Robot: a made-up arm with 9 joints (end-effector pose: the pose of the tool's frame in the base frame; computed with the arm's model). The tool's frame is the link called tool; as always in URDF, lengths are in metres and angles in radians.
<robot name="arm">
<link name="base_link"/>
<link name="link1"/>
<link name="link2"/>
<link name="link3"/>
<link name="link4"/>
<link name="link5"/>
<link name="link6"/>
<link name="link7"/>
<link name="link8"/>
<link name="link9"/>
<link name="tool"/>
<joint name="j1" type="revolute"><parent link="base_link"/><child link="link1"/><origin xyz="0 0 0.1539" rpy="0 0 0"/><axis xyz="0 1 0"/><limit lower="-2.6" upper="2.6"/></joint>
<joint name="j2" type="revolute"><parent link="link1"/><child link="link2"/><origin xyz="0.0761 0.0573 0.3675" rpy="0 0 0"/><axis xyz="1 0 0"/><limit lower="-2.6" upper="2.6"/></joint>
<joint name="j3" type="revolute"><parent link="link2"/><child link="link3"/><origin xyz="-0.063 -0.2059 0.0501" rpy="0 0 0"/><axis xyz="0 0 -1"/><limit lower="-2.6" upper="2.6"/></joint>
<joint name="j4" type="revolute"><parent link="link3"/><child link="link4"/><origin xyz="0.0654 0.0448 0.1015" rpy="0 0 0"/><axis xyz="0 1 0"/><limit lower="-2.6" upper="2.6"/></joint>
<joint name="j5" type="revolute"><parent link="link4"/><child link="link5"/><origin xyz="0.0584 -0.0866 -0.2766" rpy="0 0 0"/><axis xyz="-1 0 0"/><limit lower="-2.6" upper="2.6"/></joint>
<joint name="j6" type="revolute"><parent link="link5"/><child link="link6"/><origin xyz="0.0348 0.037 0.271" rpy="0 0 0"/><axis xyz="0 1 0"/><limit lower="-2.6" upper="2.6"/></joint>
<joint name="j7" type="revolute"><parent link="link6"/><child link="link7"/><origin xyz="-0.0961 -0.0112 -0.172" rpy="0 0 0"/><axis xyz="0 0 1"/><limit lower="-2.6" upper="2.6"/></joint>
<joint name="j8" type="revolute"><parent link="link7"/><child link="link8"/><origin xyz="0.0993 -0.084 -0.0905" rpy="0 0 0"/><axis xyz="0 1 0"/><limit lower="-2.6" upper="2.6"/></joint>
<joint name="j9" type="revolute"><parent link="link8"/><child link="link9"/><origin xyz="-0.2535 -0.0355 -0.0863" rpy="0 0 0"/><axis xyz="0 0 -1"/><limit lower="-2.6" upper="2.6"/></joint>
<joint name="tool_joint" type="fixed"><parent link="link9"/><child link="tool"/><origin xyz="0.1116 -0.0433 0.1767" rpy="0 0 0"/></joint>
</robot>
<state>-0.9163 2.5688 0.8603 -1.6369 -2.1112 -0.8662 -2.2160 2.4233 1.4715</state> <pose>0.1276 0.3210 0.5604 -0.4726 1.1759 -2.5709</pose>
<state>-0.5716 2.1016 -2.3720 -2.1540 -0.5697 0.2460 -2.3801 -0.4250 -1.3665</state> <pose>-0.2389 -0.1251 0.2010 -1.4510 0.7426 -1.2517</pose>
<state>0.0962 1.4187 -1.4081 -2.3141 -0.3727 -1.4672 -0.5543 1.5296 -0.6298</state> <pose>0.2961 -0.3418 0.2773 -0.7023 2.2572 0.0994</pose>
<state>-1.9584 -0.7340 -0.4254 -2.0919 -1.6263 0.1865 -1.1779 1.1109 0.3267</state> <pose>-0.8783 0.0399 0.4447 -0.9226 -0.8507 0.5364</pose>
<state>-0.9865 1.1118 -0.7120 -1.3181 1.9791 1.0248 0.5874 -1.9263 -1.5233</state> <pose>-0.0400 0.2780 0.5156 -1.5387 -1.7900 -0.3560</pose>
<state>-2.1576 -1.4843 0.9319 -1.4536 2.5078 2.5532 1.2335 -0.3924 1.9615</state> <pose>-1.0393 0.0226 0.3634 -1.7986 0.3342 -0.7549</pose>
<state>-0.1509 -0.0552 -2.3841 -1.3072 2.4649 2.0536 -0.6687 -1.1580 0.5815</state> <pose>-0.8887 0.0144 0.2220 -0.3590 -1.2244 -1.0796</pose>
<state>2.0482 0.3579 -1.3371 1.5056 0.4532 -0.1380 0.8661 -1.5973 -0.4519</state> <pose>0.1177 -0.4290 0.0150 2.7720 0.7466 0.1967</pose>
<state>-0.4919 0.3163 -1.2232 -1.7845 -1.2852 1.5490 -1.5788 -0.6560 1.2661</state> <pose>0.4240 -0.2384 0.5421 1.2050 -0.7010 -0.1154</pose>
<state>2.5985 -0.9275 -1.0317 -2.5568 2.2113 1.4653 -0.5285 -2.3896 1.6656</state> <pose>0.0197 0.3207 0.0765 -0.5003 -0.9971 -0.5021</pose>
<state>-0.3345 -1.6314 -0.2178 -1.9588 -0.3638 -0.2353 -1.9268 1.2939 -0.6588</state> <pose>0.0937 0.2053 0.8855 0.3285 0.0028 1.1419</pose>
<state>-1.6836 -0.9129 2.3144 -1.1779 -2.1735 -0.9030 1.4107 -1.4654 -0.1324</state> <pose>-0.9912 0.0735 -0.3730 1.6162 -0.2100 -0.4628</pose>
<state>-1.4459 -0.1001 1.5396 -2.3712 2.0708 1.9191 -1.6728 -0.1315 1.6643</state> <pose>-1.1143 -0.6916 0.7096 -0.3602 -1.9943 -0.9703</pose>
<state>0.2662 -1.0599 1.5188 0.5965 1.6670 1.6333 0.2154 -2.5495 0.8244</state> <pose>0.1954 0.3296 0.4998 -2.1459 -0.4177 -0.8961</pose>
